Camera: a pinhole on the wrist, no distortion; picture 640 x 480 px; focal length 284.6 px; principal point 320.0 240.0 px. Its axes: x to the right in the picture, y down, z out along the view. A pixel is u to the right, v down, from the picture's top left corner.
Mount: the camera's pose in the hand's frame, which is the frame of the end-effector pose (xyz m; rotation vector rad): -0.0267 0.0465 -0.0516 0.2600 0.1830 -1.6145
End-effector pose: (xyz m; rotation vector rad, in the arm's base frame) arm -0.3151 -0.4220 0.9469 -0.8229 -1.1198 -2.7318
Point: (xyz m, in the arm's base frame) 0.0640 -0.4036 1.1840
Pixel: 70.9 86.9
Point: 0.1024 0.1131 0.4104
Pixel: outside the picture
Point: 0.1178 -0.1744 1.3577
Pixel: 168.4 199.1
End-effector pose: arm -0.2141 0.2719 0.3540 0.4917 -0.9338 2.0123
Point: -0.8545 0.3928 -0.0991
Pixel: behind the camera
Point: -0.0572 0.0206 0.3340
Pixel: 339.6 22.6
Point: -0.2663 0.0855 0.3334
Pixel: 104.3 144.3
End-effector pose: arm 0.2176 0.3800 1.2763 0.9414 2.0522 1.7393
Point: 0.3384 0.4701 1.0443
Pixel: 464.0 216.5
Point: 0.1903 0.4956 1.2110
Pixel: 432.3 458.8
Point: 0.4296 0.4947 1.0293
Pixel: 411.7 181.2
